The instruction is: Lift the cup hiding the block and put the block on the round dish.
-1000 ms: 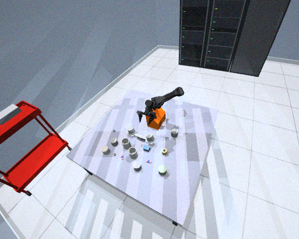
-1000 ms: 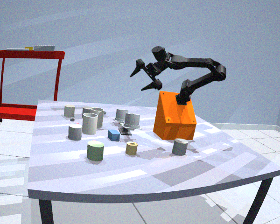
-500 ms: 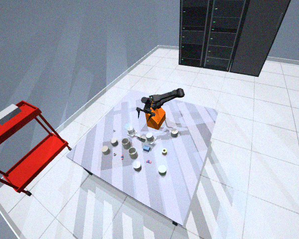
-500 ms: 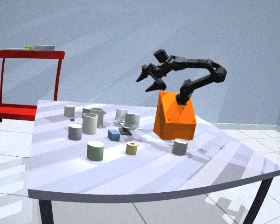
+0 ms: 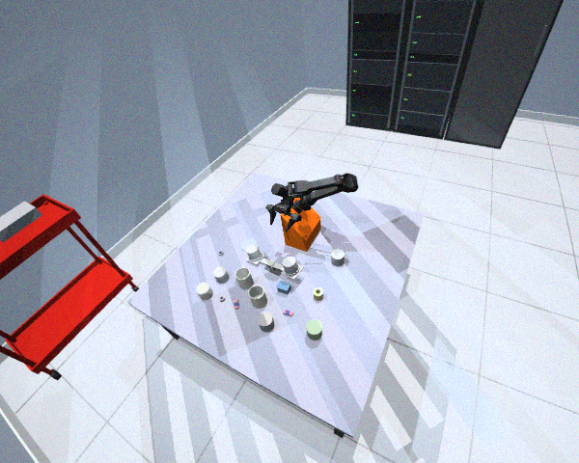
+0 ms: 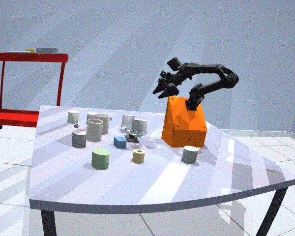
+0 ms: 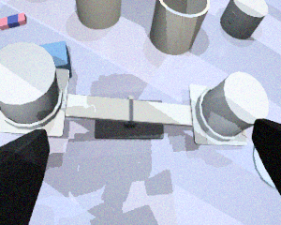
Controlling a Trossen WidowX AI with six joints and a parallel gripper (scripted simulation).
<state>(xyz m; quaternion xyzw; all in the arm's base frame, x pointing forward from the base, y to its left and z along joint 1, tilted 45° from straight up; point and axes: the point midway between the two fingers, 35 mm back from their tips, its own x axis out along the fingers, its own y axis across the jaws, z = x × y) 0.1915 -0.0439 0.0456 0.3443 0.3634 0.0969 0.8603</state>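
Now: the teal block 70 mm ahead of my gripper tip, 140 mm to the right of it and 200 mm below it. Also, from my gripper tip: small balance 90 mm ahead, 10 mm to the right, 220 mm below; then yellow ring 160 mm ahead, 280 mm to the left, 220 mm below; then pale round dish 240 mm to the right, 240 mm below.
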